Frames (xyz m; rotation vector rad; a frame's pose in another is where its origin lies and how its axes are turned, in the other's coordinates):
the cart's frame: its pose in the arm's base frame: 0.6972 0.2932 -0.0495 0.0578 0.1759 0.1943
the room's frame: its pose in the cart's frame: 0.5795 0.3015 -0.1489 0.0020 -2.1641 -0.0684
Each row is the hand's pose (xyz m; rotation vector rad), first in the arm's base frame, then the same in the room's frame.
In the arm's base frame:
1: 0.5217 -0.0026 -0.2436 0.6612 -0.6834 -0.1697
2: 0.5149 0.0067 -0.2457 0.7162 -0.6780 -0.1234
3: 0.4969 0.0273 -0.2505 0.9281 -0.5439 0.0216
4: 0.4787 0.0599 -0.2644 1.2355 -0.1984 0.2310
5: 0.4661 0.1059 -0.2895 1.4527 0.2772 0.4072
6: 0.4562 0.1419 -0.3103 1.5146 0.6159 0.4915
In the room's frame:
1: 0.3987 -0.5942 0.6481 0.0465 1.1915 -0.5825
2: 0.3978 -0.5843 0.6542 0.1183 1.1906 -0.6040
3: 0.3969 -0.5619 0.6706 0.3699 1.2753 -0.7290
4: 0.3858 -0.5287 0.6898 0.7663 1.4884 -0.9537
5: 0.3601 -0.4847 0.7071 1.1406 1.7894 -1.1746
6: 0.3390 -0.4503 0.7212 1.3423 2.0229 -1.2892

